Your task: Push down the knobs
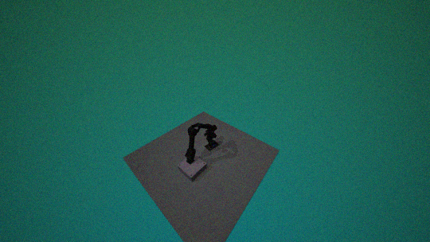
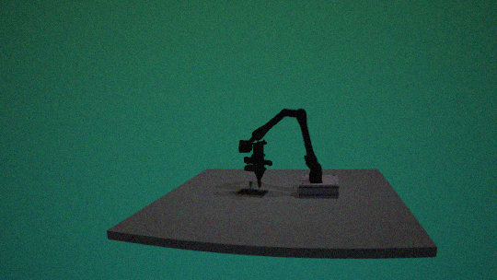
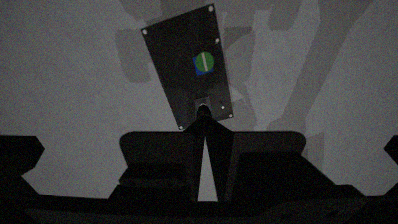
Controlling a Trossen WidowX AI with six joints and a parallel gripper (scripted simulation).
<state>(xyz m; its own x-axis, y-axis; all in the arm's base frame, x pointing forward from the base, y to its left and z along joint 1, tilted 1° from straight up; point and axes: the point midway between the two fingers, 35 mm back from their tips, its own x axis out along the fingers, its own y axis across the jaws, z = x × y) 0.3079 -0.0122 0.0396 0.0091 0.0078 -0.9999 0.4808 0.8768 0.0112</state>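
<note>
Now: gripper tip 10 mm above the dark round knob. Round my gripper tip: green knob 50 mm ahead, 30 mm to the right, 20 mm below.
</note>
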